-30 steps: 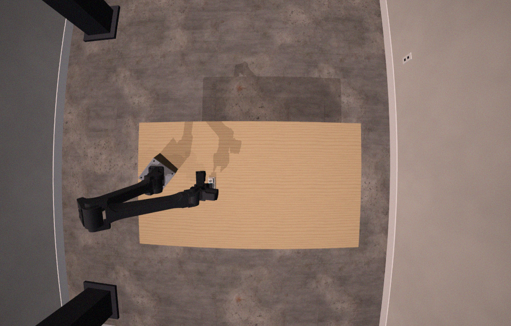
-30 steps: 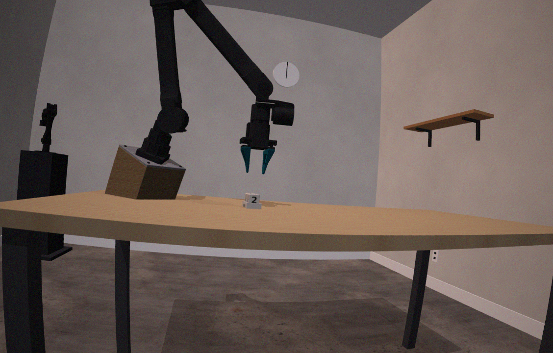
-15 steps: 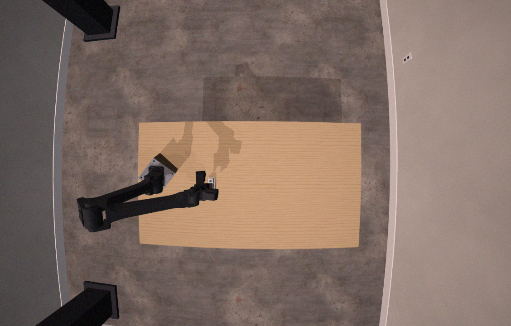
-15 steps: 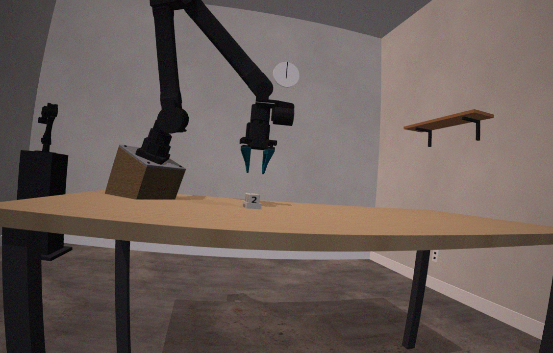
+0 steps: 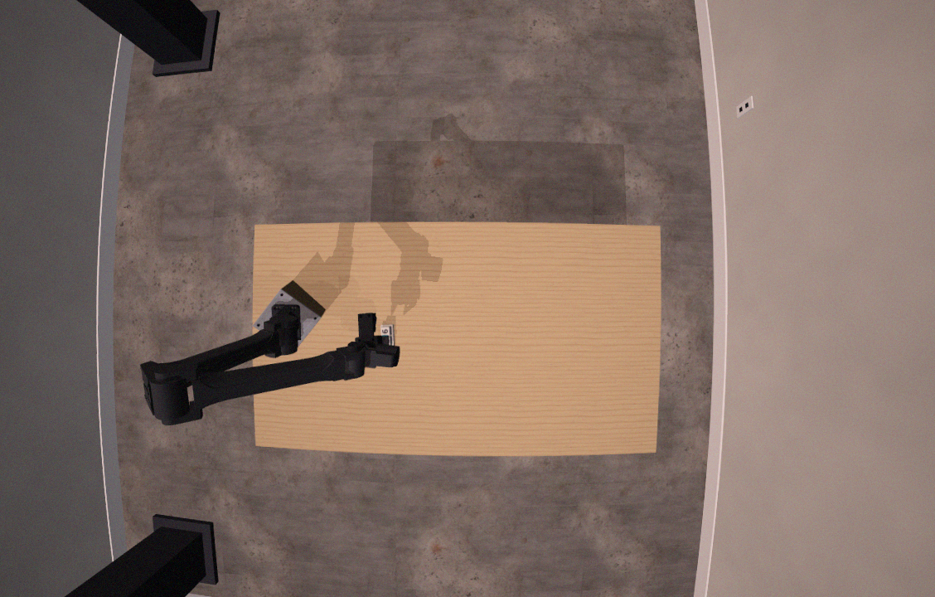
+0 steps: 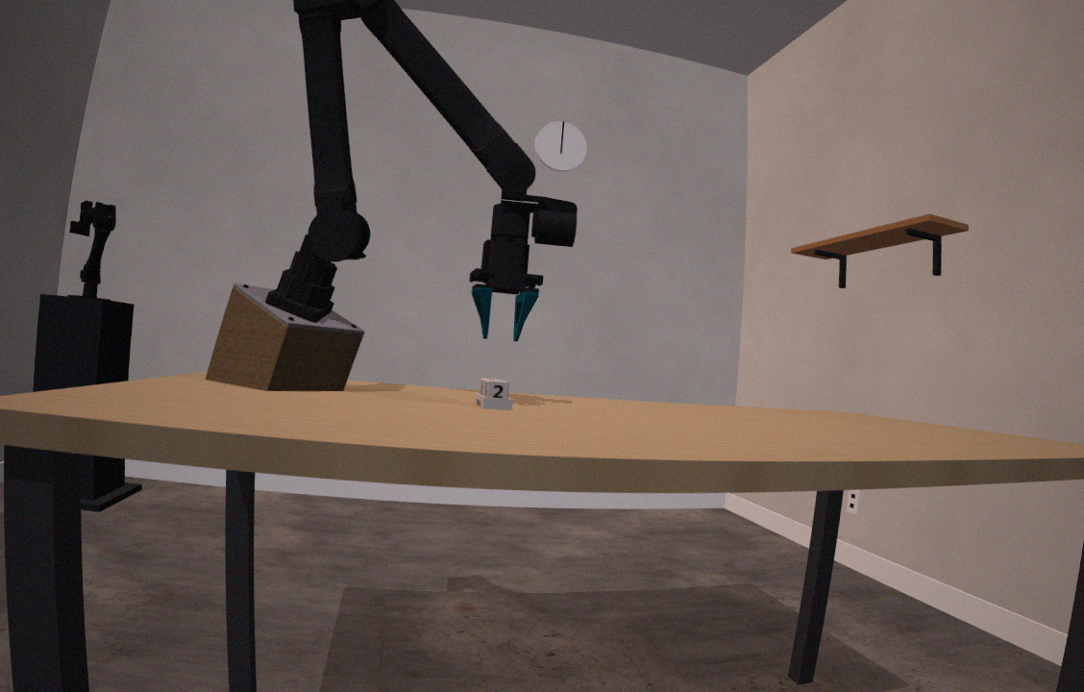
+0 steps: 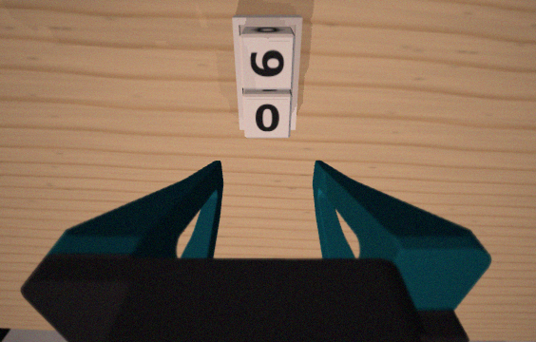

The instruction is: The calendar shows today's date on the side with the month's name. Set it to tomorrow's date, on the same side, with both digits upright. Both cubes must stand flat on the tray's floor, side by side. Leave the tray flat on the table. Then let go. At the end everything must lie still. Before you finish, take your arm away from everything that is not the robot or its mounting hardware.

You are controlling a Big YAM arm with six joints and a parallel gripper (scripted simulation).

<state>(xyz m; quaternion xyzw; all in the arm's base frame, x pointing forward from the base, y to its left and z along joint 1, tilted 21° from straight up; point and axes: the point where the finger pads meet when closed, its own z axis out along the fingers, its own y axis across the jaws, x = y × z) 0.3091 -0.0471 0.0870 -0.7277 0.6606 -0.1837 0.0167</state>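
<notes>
My gripper is now 90 mm above the cube. The rest, counted from my hand: white tray: 100 mm below, 20 mm to the left.
</notes>
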